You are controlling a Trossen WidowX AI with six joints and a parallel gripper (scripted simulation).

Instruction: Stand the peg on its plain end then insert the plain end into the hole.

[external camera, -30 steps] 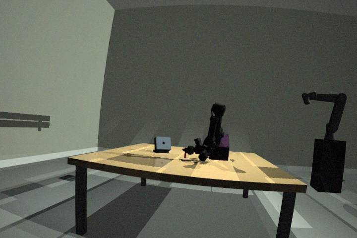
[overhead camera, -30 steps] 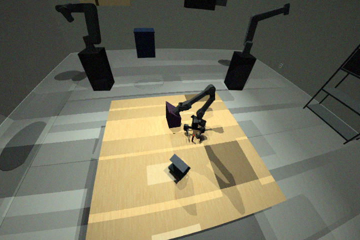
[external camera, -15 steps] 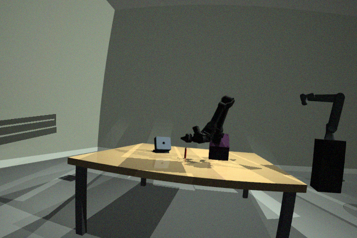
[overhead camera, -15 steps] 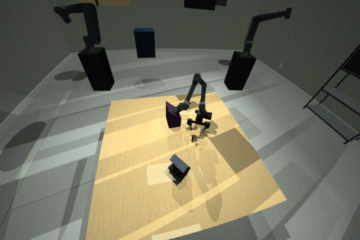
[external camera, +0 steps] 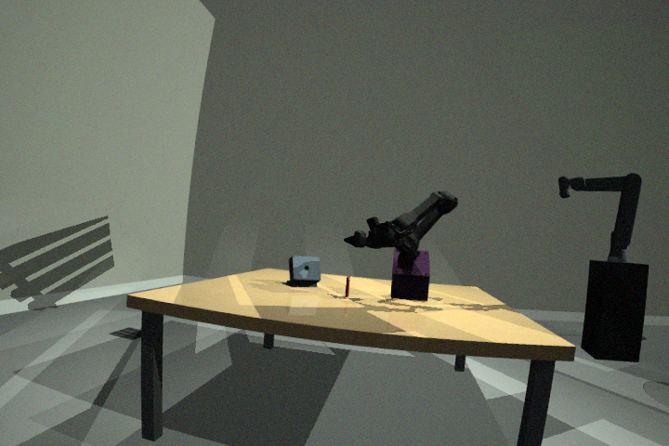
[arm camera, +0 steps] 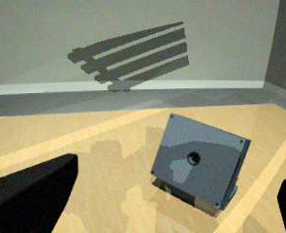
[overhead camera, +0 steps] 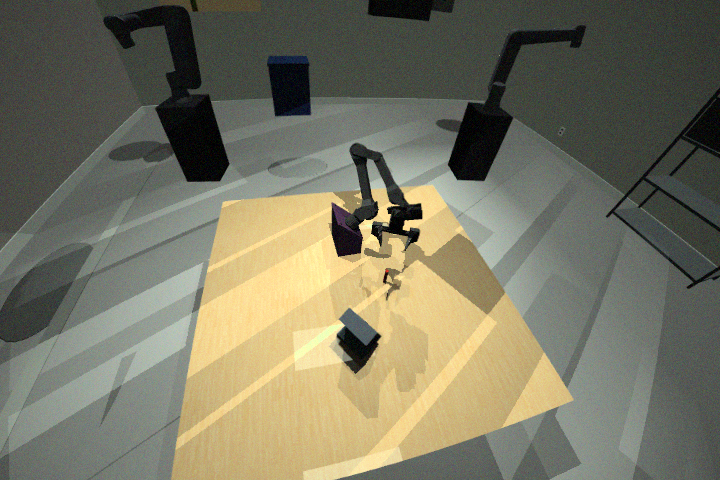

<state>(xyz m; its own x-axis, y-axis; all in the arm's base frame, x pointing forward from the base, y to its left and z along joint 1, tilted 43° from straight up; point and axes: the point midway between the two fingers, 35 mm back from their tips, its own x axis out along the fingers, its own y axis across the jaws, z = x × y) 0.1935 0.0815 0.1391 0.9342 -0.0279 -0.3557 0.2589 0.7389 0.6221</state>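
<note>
Right now the red peg is 17 cm below my gripper tip. The rest, counted from my gripper tip: grey sloped panel (24 cm ahead, 13 cm to the right, 15 cm below).
</note>
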